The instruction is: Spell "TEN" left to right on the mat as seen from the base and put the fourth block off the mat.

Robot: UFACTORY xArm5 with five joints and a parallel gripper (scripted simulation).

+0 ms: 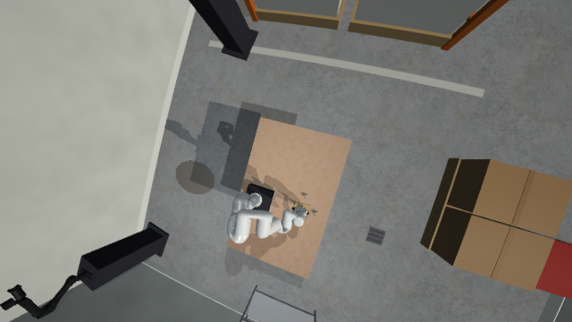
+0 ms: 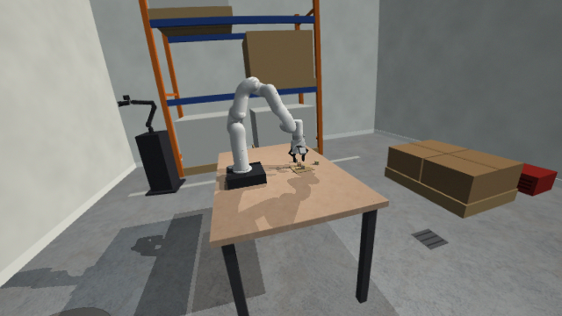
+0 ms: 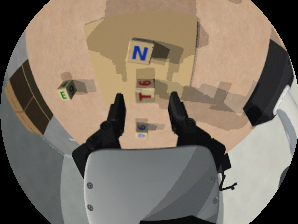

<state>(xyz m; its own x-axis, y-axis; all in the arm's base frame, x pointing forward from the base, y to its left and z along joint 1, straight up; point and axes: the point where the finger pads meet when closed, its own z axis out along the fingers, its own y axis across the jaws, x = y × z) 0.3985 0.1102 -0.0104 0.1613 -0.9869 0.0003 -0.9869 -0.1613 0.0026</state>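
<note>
My hand is 5 cm above the tan mat, 4 cm to the left of it and 1 cm short of it.
</note>
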